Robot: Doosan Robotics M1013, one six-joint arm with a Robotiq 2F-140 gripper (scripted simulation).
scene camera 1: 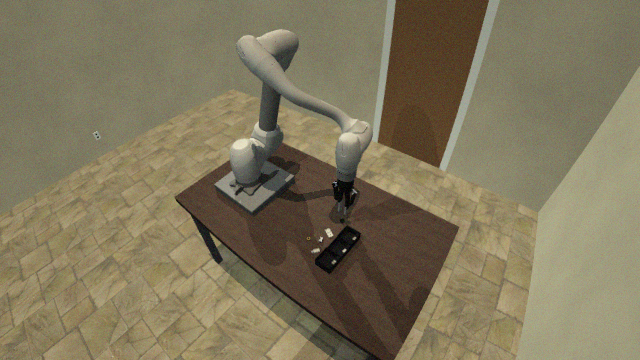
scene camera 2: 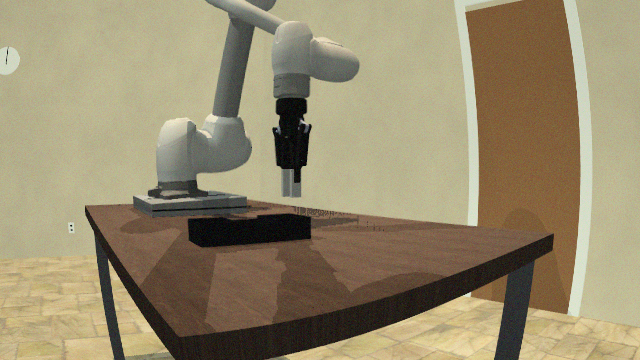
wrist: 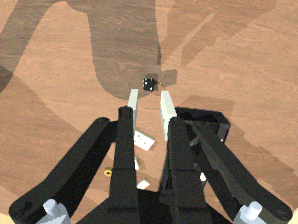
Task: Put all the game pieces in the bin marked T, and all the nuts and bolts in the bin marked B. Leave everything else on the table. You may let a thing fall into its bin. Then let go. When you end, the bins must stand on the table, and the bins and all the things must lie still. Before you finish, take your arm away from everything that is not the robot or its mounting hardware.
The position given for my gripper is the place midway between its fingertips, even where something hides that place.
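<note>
A black bin is visible to me in scene camera 2 [scene camera 2: 204, 232], and the black bin also appears in scene camera 1 [scene camera 1: 329, 258] and in the wrist view [wrist: 220, 123]. I see my gripper too, both in scene camera 2 [scene camera 2: 291, 196] and in the wrist view [wrist: 149, 100].
</note>
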